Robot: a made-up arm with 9 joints. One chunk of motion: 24 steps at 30 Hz.
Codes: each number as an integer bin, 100 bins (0 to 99) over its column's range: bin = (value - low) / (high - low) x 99, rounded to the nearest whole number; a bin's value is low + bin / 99 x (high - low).
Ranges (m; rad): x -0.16..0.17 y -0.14..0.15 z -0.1..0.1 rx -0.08..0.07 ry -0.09..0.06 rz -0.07..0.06
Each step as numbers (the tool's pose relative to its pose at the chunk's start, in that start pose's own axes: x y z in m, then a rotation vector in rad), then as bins.
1 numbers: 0.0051 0.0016 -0.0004 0.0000 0.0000 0.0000
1 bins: 50 48 49 53 59 53
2 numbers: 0.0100 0.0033 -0.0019 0.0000 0.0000 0.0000
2 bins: 51 49 49 53 59 53
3 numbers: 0.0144 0.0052 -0.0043 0.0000 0.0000 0.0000
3 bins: 52 50 47 53 59 53
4 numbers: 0.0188 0.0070 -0.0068 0.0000 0.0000 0.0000
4 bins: 54 50 46 53 59 53
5 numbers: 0.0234 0.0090 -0.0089 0.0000 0.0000 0.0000
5 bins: 55 51 45 53 59 53
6 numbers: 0.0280 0.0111 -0.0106 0.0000 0.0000 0.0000
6 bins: 56 52 44 53 59 53
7 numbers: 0.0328 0.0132 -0.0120 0.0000 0.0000 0.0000
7 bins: 58 52 44 53 59 53
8 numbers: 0.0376 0.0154 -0.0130 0.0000 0.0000 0.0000
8 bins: 59 53 43 53 59 53
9 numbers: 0.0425 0.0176 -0.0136 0.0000 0.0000 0.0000
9 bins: 61 54 43 53 59 53
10 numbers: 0.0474 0.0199 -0.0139 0.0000 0.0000 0.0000
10 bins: 62 55 43 53 59 53
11 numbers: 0.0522 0.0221 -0.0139 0.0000 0.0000 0.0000
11 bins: 64 55 43 53 59 53
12 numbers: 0.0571 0.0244 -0.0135 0.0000 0.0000 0.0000
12 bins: 65 56 43 53 59 53
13 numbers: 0.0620 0.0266 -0.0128 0.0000 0.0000 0.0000
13 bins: 67 57 43 53 59 53
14 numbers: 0.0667 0.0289 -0.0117 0.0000 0.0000 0.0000
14 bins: 68 58 44 53 59 53
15 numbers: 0.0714 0.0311 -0.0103 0.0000 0.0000 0.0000
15 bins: 69 58 44 53 59 53
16 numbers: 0.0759 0.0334 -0.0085 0.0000 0.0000 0.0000
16 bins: 71 59 45 53 59 53
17 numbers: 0.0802 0.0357 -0.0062 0.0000 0.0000 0.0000
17 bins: 72 60 46 53 59 53
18 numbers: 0.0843 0.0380 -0.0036 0.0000 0.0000 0.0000
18 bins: 73 61 48 53 59 53
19 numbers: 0.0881 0.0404 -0.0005 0.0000 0.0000 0.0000
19 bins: 74 62 49 53 59 53
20 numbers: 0.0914 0.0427 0.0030 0.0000 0.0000 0.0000
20 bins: 75 62 51 53 59 53
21 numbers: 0.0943 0.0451 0.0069 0.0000 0.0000 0.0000
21 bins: 76 63 53 53 59 53
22 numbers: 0.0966 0.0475 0.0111 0.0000 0.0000 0.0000
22 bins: 77 64 55 53 59 53
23 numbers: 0.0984 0.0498 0.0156 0.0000 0.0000 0.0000
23 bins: 78 65 57 53 59 53
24 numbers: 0.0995 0.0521 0.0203 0.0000 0.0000 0.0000
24 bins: 78 66 60 53 59 53
